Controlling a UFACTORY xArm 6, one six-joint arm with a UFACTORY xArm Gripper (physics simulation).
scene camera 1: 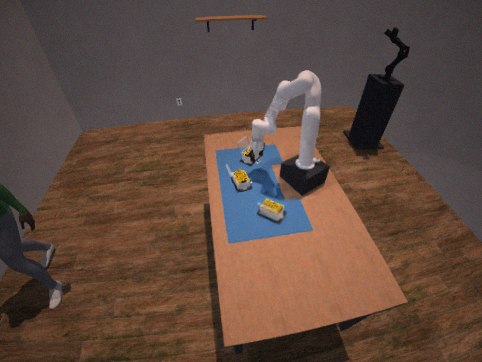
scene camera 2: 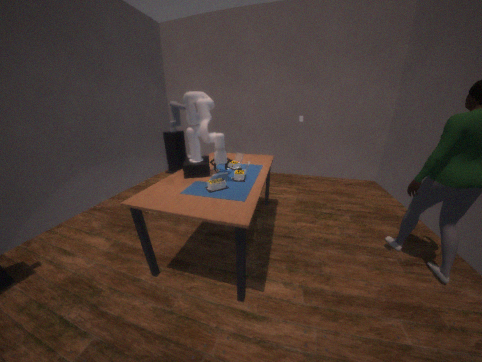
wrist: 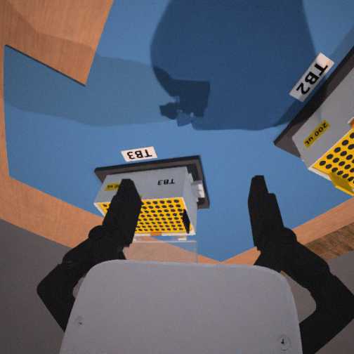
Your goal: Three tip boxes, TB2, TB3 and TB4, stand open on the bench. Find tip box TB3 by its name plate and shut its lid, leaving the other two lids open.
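Places are measured from the arm's base along level axes (x right, y ahead, z up), in millimetres.
Pixels of known places: gripper, fingertip midpoint: (scene camera 1: 256, 158) (scene camera 2: 220, 169); arm's base at its link origin: (scene camera 1: 305, 163) (scene camera 2: 196, 160).
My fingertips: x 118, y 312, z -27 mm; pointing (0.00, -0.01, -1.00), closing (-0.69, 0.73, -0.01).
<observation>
Ahead of a thing's pixels: the offset from my fingertips to its top centre. "spot": to the spot under its first point. Level surfaces: height alone.
Tip box TB3 {dx -390, dy -48, dz -40 mm} (scene camera 1: 246, 157) (scene camera 2: 233, 164) (wrist: 162, 215) stands at the far end, read by its name plate (wrist: 139, 153). Its clear lid (scene camera 1: 243, 142) (scene camera 2: 240, 156) (wrist: 172, 251) is open, upright on the side away from the name plate. My gripper (scene camera 1: 256, 156) (scene camera 2: 221, 167) (wrist: 191, 189) is open and empty near TB3; in the wrist view one finger overlaps the box's left part. TB2 {dx -125, dy +120, dz -31 mm} (scene camera 1: 241, 178) (scene camera 2: 239, 175) (wrist: 342, 110) stands beside it with its lid {spot: dx -150, dy +196, dz +40 mm} (scene camera 1: 229, 170) open. The third box (scene camera 1: 272, 209) (scene camera 2: 217, 185) is nearest scene camera 1; its plate is unreadable.
The boxes stand on a blue mat {dz -106 mm} (scene camera 1: 242, 225) (scene camera 2: 235, 193) (wrist: 50, 135) on the wooden bench {dz -109 mm} (scene camera 1: 300, 280) (scene camera 2: 165, 197). The black robot base (scene camera 1: 303, 176) (scene camera 2: 196, 168) stands beside the mat. A person (scene camera 1: 20, 240) (scene camera 2: 450, 165) is on the floor away from the bench.
</observation>
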